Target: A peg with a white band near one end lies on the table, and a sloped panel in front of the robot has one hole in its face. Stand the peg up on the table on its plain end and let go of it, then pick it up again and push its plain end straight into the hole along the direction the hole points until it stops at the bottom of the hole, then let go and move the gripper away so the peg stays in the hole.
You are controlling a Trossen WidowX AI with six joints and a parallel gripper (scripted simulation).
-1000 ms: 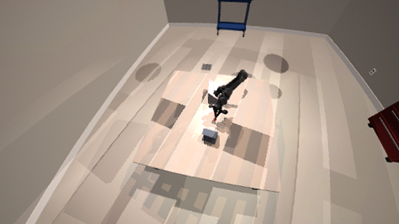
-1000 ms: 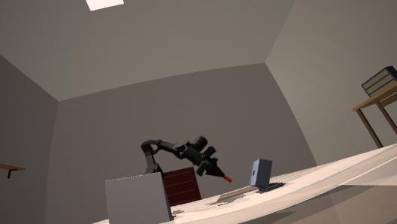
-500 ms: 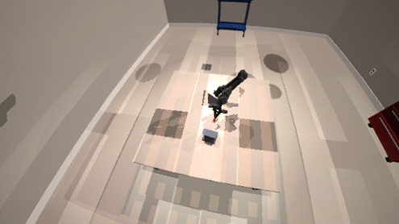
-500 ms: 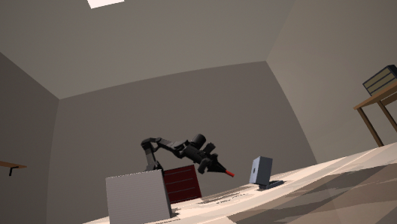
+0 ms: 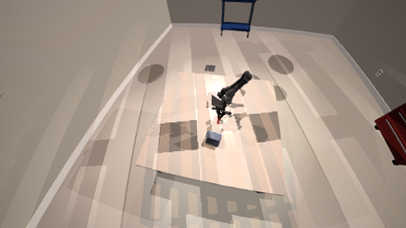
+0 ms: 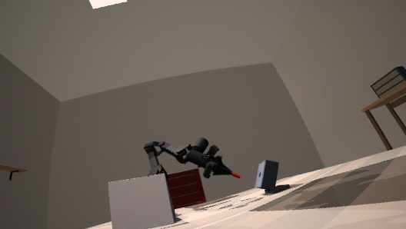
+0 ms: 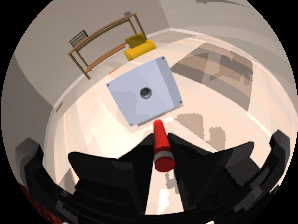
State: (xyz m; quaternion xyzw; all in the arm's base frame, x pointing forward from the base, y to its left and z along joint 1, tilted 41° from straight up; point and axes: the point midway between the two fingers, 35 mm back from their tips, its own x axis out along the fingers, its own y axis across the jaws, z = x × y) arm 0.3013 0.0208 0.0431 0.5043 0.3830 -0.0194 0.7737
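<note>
Now: gripper tip 14 cm short of the grey-blue sloped panel, 6 cm above it and 2 cm to the left of it. Round my gripper tip: red peg (1 cm behind, 1 cm above).
</note>
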